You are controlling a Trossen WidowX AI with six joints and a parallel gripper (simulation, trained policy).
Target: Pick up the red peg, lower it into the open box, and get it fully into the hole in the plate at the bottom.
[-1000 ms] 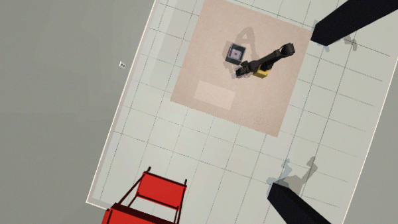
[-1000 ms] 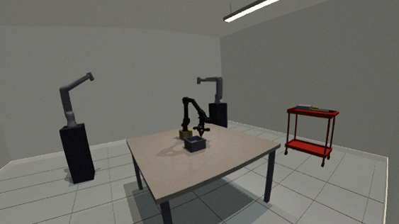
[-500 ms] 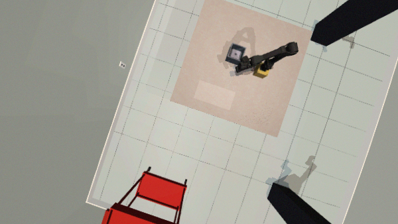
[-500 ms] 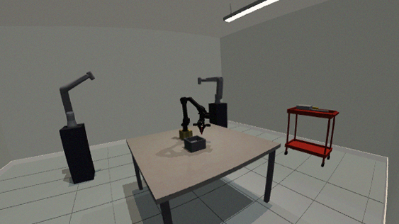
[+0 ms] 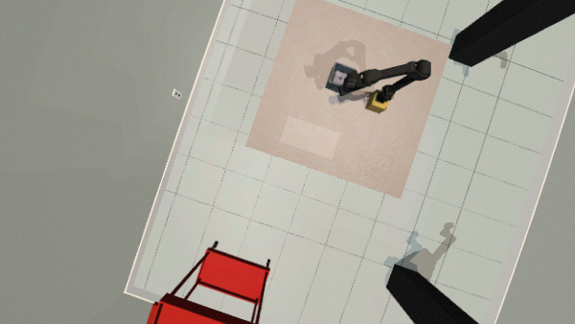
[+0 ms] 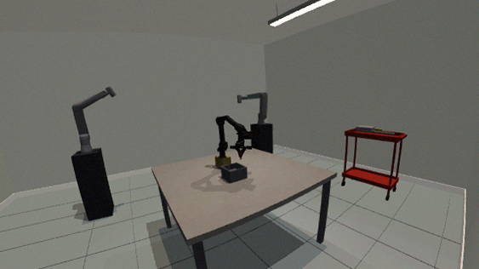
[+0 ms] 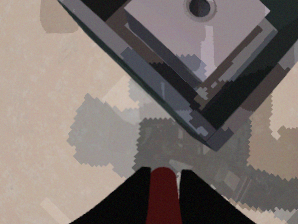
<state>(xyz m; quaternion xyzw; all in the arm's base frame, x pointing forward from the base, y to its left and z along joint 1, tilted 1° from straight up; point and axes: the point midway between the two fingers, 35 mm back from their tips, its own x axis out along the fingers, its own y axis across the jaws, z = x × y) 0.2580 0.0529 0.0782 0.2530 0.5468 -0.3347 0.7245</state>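
My gripper tip is now 20 mm below the red peg, 10 mm to the right of it and 10 mm past it. The rest, counted from my gripper tip: grey plate 110 mm to the right, 100 mm below, 60 mm ahead; dark box 120 mm below, 110 mm to the right, 60 mm ahead.
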